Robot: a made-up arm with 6 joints.
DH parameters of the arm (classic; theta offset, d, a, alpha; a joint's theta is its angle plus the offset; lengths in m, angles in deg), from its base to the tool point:
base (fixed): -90 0.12 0.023 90
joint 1: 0 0.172 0.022 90
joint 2: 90 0.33 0.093 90
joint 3: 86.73 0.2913 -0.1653 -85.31
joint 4: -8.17 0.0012 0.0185 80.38
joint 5: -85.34 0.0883 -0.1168 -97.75
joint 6: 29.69 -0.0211 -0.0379 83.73
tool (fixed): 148.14 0.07 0 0
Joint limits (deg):
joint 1: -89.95..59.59
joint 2: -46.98..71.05
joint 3: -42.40..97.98
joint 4: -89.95..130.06
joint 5: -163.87..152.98
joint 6: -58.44..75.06
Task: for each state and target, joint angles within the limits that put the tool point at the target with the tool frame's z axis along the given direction. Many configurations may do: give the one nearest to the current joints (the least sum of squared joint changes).
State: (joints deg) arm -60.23 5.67 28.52 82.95 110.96 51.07
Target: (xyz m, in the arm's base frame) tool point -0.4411 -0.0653 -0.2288 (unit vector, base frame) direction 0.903 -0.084 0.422
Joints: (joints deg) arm -28.24 34.93 14.59 95.03 128.01 70.59
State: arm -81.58 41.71 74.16 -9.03 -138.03 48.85
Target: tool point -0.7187 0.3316 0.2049 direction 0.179 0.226 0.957
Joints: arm -80.89 68.67 97.98 -53.27 -97.91 29.87
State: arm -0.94 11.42 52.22 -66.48 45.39 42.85
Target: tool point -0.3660 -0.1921 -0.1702 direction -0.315 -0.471 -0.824
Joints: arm -48.87 -8.44 40.88 -77.04 52.57 51.76
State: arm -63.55 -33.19 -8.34 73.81 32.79 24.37
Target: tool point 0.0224 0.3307 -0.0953 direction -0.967 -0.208 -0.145
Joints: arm -89.95 -46.79 -33.68 111.68 15.02 43.07
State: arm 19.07 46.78 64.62 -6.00 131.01 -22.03
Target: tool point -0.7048 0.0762 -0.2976 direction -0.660 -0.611 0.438
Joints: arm -10.19 67.47 96.74 25.39 140.75 -7.17
